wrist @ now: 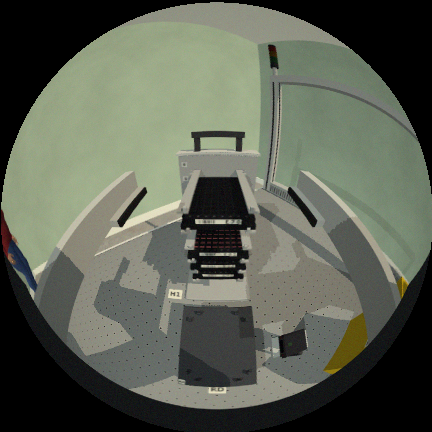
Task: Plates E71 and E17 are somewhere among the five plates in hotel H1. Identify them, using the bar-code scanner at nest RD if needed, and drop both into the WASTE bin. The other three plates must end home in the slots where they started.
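Places are measured from the arm's base along level axes (x ahead, y left, z up), in centimetres.
Pixels of known places: gripper, between the fingertips: [216, 176].
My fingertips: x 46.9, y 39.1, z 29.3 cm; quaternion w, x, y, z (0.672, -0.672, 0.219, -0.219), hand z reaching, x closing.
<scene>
Behind a point stands the place of what it marks.
Hotel H1 [217, 163] @[y 51.4, x 55.9, z 25.9 cm] stands ahead in the middle of the wrist view, with several black plates stacked in it. The top plate [218, 200] @[y 44.3, x 50.9, z 23.5 cm] has a label that starts with E7; its last character is hard to read. Below it, after a gap, a plate with reddish wells [217, 241] @[y 42.8, x 49.6, z 17.9 cm] shows, and lower plates [217, 275] @[y 41.1, x 48.4, z 11.9 cm] have labels too small to read. My gripper [216, 176] @[y 39.1, x 46.8, z 29.3 cm] is open, its two fingers wide apart on either side of the hotel in view, with no plate between them. Nest RD [217, 335] @[y 33.2, x 42.7, z 7.3 cm] is bare in front of the hotel. Parts of the yellow WASTE bin [351, 345] @[y 7.3, x 57.7, z 7.5 cm] show at the lower right.
A small dark box device [293, 343] @[y 23.1, x 49.9, z 9.5 cm], likely the scanner, stands right of nest RD. A framed guard panel [274, 135] @[y 69.0, x 100.4, z 29.4 cm] with a signal light [273, 56] @[y 69.2, x 100.8, z 75.0 cm] rises at the back right. A person [17, 257] shows at the far left edge.
</scene>
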